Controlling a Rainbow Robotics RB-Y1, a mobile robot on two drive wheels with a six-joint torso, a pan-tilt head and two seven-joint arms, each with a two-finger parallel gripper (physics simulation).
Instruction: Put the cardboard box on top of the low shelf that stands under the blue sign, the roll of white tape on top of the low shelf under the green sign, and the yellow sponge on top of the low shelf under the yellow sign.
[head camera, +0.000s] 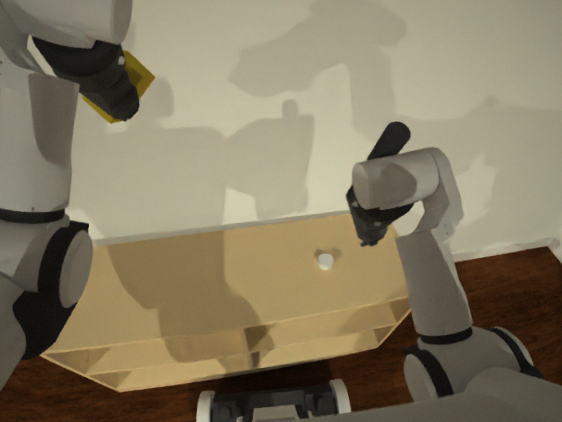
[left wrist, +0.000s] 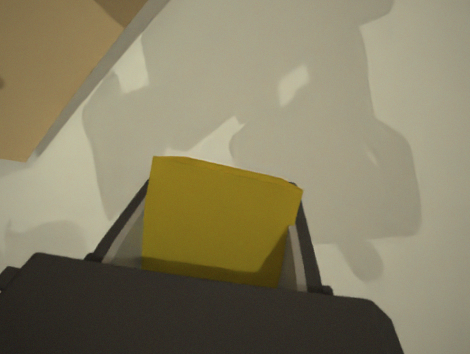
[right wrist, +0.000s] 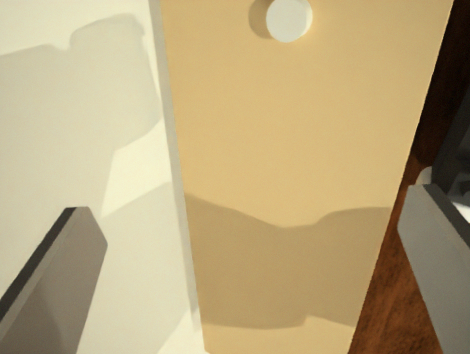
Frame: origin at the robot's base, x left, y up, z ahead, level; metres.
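Seen in the pictures: left gripper, fingertip midpoint: (head camera: 111, 104) (left wrist: 225, 186); right gripper, fingertip midpoint: (head camera: 357, 220) (right wrist: 245, 216).
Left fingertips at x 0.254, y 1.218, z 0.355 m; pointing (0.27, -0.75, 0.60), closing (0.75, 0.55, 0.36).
Note:
Pixels of each thing's middle, then the offset from my left fingertips to it. Level surfaces: height alone.
- white tape, body centre: (right wrist: 289, 18) (head camera: 325, 261) dx -0.457, dy -0.596, dz +0.019 m
- low wooden shelf, its level: dy -0.608 m
- yellow sponge, body centre: (left wrist: 210, 259) (head camera: 118, 87) dx -0.025, dy +0.032, dz -0.003 m
- dark wood floor, its level: dy -1.217 m
- shelf top, its level: dy -0.608 m
The roll of white tape (head camera: 325, 261) (right wrist: 288, 20) stands on top of the low wooden shelf (head camera: 280, 280) (right wrist: 300, 125), toward its right part in the head camera view. My left gripper (left wrist: 225, 186) is shut on the yellow sponge (left wrist: 220, 220) (head camera: 141, 75) and holds it up at the upper left of the head camera view, in front of the wall. My right gripper (head camera: 369, 244) (right wrist: 245, 216) is open and empty, above the right end of the shelf, apart from the tape. The cardboard box and the coloured signs do not show.
A pale wall (head camera: 270, 165) (left wrist: 425, 65) rises behind the shelf. The shelf's open compartments face my base (head camera: 272, 398), which stands on the dark wood floor (head camera: 505, 290) near the shelf's front. The left wrist view shows part of the shelf top (left wrist: 45, 65) at its upper left.

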